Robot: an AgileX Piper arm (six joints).
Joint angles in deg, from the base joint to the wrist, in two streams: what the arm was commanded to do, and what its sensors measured. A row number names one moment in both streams.
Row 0, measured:
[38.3, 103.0, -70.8, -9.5, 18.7, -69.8]
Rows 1 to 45, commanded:
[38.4, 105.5, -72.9, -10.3, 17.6, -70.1]
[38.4, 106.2, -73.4, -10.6, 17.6, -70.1]
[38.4, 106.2, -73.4, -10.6, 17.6, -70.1]
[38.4, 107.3, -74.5, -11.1, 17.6, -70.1]
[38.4, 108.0, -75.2, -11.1, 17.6, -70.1]
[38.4, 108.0, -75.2, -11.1, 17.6, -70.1]
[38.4, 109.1, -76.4, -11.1, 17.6, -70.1]
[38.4, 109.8, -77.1, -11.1, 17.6, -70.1]
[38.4, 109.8, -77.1, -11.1, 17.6, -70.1]
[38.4, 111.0, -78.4, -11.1, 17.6, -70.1]
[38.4, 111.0, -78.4, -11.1, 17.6, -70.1]
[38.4, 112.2, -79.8, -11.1, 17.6, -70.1]
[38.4, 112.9, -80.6, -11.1, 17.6, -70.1]
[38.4, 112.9, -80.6, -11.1, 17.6, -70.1]
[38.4, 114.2, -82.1, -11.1, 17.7, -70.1]
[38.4, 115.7, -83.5, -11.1, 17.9, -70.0]
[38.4, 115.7, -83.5, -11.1, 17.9, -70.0]
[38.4, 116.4, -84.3, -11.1, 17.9, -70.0]
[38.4, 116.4, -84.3, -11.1, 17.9, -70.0]
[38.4, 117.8, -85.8, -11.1, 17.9, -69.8]
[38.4, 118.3, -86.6, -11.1, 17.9, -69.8]
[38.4, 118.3, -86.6, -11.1, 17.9, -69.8]
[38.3, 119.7, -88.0, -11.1, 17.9, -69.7]
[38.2, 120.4, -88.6, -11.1, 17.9, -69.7]
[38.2, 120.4, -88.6, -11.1, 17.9, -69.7]
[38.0, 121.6, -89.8, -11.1, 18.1, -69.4]
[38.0, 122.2, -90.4, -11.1, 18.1, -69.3]
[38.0, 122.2, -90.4, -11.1, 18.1, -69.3]
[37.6, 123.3, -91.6, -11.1, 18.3, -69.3]
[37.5, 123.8, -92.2, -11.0, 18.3, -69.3]
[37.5, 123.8, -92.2, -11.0, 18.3, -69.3]
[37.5, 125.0, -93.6, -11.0, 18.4, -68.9]
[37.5, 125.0, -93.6, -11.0, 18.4, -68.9]
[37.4, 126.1, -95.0, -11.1, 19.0, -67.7]
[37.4, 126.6, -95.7, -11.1, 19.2, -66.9]
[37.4, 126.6, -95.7, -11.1, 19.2, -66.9]
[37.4, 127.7, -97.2, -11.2, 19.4, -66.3]
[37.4, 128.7, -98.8, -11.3, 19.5, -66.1]
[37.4, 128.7, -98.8, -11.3, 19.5, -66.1]
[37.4, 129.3, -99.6, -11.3, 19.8, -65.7]
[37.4, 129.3, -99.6, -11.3, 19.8, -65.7]
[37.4, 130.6, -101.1, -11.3, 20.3, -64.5]
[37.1, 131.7, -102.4, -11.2, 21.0, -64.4]
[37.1, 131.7, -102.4, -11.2, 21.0, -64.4]
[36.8, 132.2, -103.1, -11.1, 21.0, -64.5]
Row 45, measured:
[37.5, 130.9, -101.3, -10.8, 19.8, -65.2]
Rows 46 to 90, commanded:
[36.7, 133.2, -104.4, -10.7, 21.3, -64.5]
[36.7, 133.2, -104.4, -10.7, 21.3, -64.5]
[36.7, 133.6, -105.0, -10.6, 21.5, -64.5]
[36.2, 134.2, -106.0, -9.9, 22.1, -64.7]
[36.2, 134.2, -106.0, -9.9, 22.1, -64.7]
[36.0, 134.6, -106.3, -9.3, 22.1, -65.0]
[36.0, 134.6, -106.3, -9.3, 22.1, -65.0]
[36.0, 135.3, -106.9, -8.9, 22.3, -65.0]
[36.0, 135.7, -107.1, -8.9, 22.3, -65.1]
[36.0, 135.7, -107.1, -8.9, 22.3, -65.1]
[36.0, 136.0, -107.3, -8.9, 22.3, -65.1]
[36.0, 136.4, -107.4, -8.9, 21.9, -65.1]
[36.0, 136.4, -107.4, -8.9, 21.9, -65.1]
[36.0, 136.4, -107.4, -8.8, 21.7, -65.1]
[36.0, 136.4, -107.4, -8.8, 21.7, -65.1]
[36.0, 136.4, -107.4, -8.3, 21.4, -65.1]
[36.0, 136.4, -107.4, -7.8, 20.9, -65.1]
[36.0, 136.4, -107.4, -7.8, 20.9, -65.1]
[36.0, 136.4, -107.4, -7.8, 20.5, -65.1]
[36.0, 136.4, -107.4, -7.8, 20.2, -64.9]
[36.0, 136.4, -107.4, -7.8, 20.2, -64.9]
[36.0, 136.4, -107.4, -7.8, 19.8, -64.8]
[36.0, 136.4, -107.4, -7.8, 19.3, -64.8]
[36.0, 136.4, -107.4, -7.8, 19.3, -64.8]
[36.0, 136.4, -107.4, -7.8, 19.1, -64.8]
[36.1, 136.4, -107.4, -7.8, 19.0, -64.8]
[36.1, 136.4, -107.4, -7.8, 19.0, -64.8]
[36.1, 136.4, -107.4, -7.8, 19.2, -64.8]
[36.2, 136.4, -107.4, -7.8, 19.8, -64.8]
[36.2, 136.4, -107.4, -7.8, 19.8, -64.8]
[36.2, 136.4, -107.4, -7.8, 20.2, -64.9]
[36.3, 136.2, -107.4, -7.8, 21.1, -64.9]
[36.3, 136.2, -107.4, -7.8, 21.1, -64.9]
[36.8, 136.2, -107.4, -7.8, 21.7, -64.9]
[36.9, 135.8, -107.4, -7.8, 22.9, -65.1]
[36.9, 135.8, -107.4, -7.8, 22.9, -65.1]
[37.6, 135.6, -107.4, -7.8, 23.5, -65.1]
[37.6, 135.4, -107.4, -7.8, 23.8, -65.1]
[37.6, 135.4, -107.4, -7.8, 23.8, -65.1]
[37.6, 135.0, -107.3, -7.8, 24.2, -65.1]
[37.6, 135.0, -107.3, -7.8, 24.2, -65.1]
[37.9, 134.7, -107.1, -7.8, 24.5, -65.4]
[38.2, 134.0, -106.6, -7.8, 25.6, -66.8]
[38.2, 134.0, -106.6, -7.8, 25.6, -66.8]
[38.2, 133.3, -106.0, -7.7, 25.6, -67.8]
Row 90, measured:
[37.8, 135.2, -106.5, -7.6, 25.3, -66.0]
